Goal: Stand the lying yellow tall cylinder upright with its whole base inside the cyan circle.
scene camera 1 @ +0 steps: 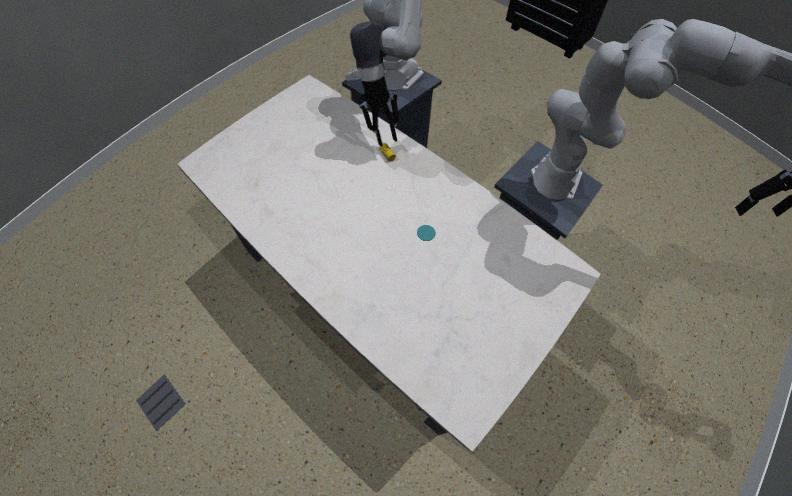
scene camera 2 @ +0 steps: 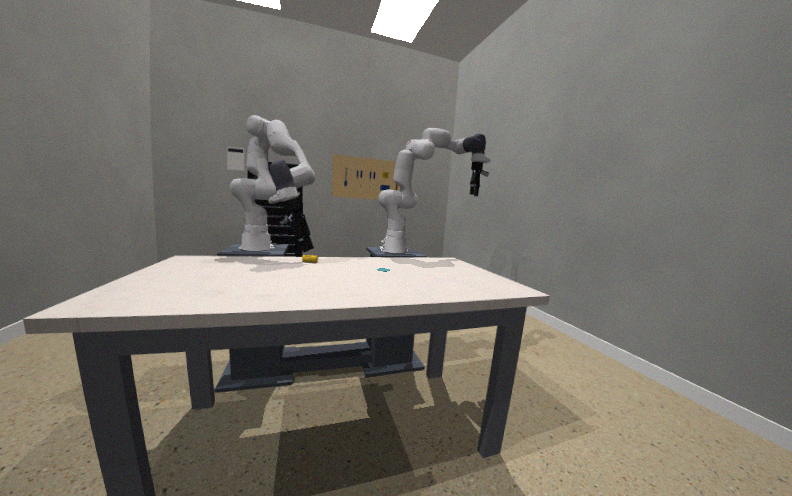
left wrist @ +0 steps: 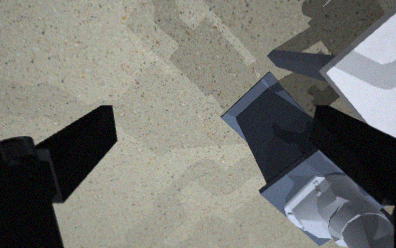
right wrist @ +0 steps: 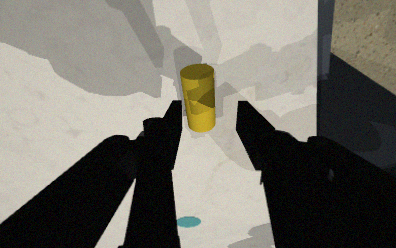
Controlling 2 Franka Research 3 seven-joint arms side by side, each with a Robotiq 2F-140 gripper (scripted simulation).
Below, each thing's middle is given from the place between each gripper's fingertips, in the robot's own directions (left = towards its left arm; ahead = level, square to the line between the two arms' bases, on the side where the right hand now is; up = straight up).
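From my left hand, the yellow cylinder (right wrist: 197,80) is 350 mm ahead, 1070 mm to the right and 400 mm below. As for my right gripper (scene camera 1: 388,142), it's 70 mm above the cylinder, 20 mm to the right of it and 10 mm short of it.
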